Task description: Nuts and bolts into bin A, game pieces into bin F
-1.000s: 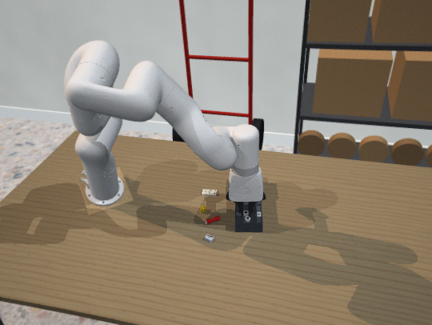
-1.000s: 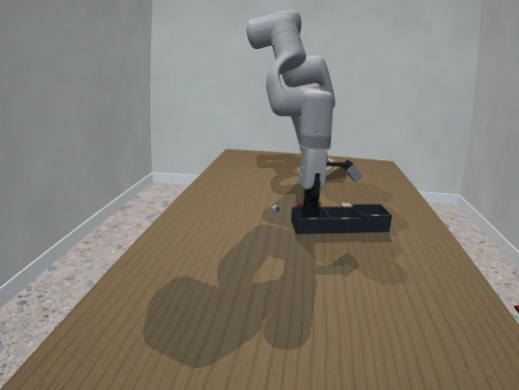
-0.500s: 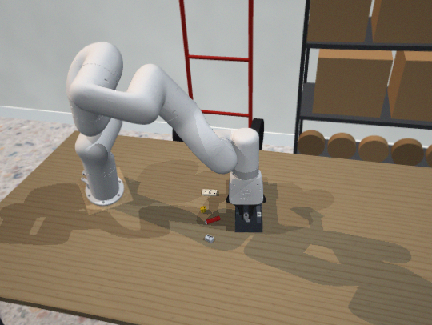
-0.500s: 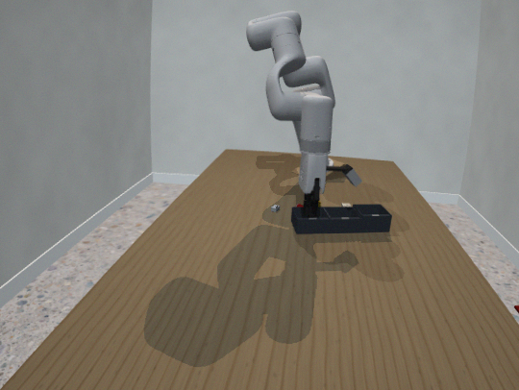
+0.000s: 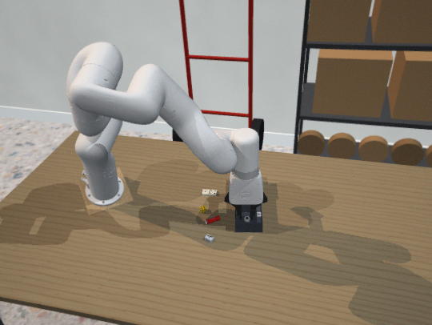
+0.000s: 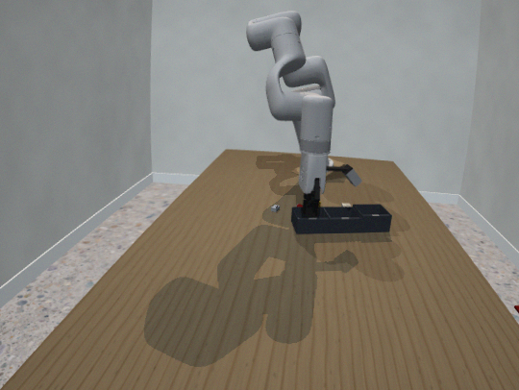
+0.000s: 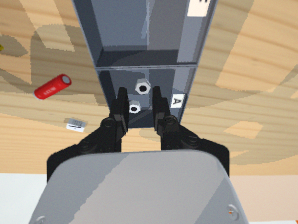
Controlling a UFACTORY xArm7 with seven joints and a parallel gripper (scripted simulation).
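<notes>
My gripper is now 16 cm past the white domino, 9 cm to the right of it and 4 cm above it. From my hand the other things lie so: metal piece (8 cm behind, 11 cm to the right, 4 cm below); dark bin (2 cm behind, 8 cm to the left, 2 cm below); red cylinder (10 cm behind, 3 cm to the right, 4 cm below).
</notes>
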